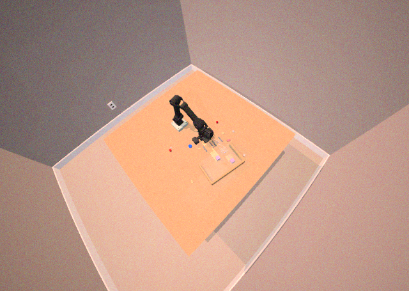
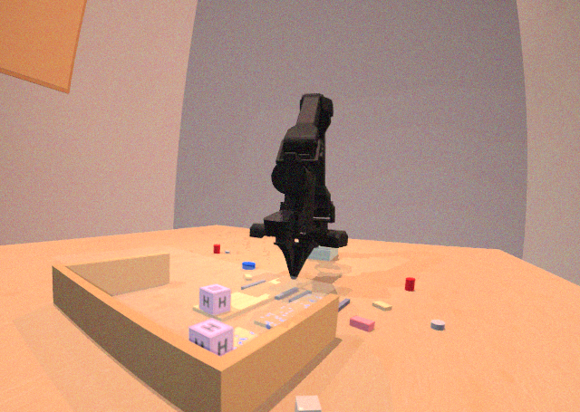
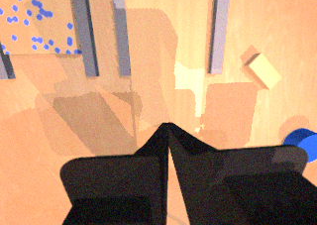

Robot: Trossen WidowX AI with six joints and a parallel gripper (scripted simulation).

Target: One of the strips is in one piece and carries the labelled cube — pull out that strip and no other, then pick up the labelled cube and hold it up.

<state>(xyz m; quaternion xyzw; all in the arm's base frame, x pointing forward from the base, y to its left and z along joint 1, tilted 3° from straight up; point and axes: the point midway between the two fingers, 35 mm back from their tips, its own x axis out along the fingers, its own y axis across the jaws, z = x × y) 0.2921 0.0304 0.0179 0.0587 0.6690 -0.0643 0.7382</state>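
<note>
The pale yellow strip is 100 mm ahead of my gripper tip and 20 mm to the right of it. Round my gripper tip: pink block 160 mm ahead, 150 mm to the left; blue disc 50 mm behind, 120 mm to the right; small tan block 30 mm ahead, 80 mm to the right.
</note>
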